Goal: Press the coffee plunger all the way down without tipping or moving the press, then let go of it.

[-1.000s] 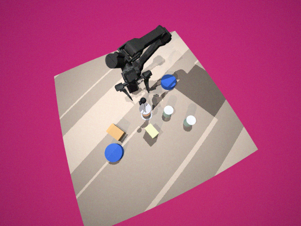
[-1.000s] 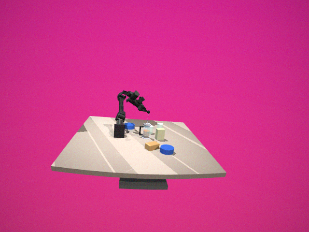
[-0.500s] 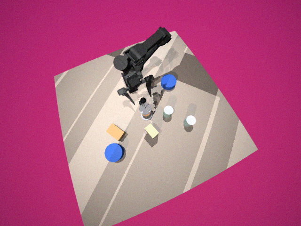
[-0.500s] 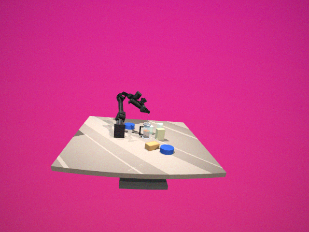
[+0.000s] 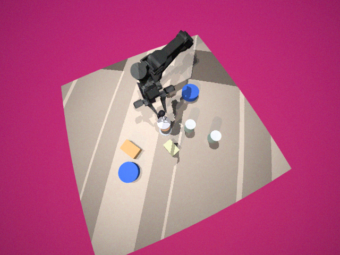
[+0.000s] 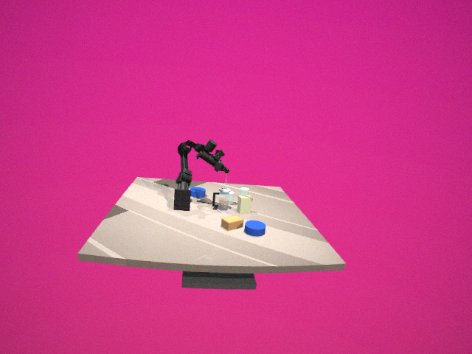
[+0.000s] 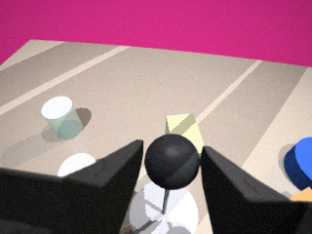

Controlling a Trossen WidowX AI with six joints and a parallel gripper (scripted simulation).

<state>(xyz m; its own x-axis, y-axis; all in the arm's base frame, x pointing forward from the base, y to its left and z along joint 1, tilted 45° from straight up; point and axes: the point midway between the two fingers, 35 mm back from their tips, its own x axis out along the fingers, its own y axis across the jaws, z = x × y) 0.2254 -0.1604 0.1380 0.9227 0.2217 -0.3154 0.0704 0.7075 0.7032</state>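
My gripper tip is 14 cm above the coffee press and 2 cm past it. From my gripper tip the other things lie so: orange block 25 cm to the right, 25 cm below, 1 cm behind.
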